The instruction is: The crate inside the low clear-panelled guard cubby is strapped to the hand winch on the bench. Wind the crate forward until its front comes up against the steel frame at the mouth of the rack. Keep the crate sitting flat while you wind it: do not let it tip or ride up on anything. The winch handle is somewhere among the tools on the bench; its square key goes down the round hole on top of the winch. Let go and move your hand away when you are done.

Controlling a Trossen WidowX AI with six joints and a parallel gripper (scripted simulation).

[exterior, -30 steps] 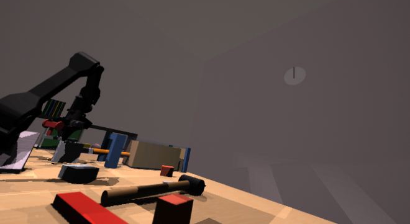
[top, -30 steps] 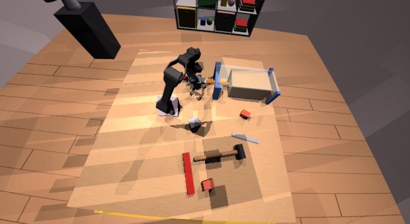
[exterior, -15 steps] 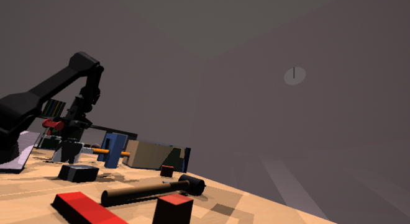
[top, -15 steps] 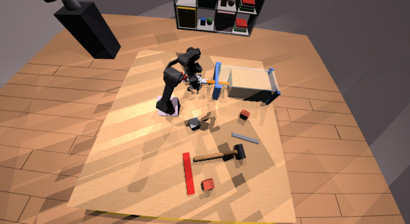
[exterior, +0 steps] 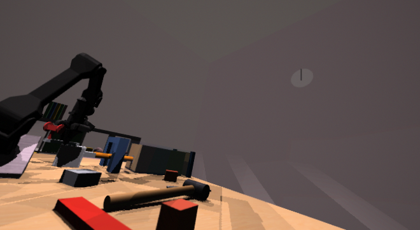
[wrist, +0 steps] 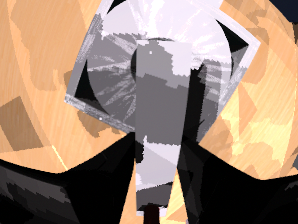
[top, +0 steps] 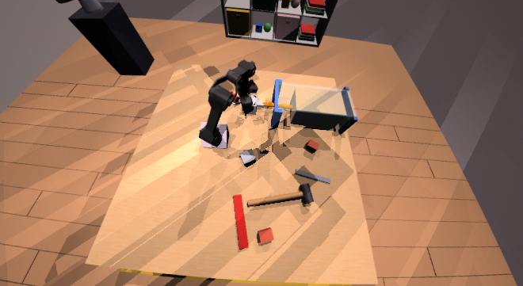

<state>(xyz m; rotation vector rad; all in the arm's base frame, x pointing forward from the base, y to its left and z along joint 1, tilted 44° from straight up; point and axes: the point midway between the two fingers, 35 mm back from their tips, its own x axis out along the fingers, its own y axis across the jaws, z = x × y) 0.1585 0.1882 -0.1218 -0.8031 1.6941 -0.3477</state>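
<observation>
Right now the winch handle is 2 cm behind my gripper tip, 2 cm above it and 1 cm to the right of it. Also, from my gripper tip: red grip (5 cm behind, 5 cm above, 2 cm to the right); then blue steel frame (20 cm ahead, 2 cm above, 1 cm to the left); then winch (6 cm below, 3 cm ahead, 1 cm to the left).
</observation>
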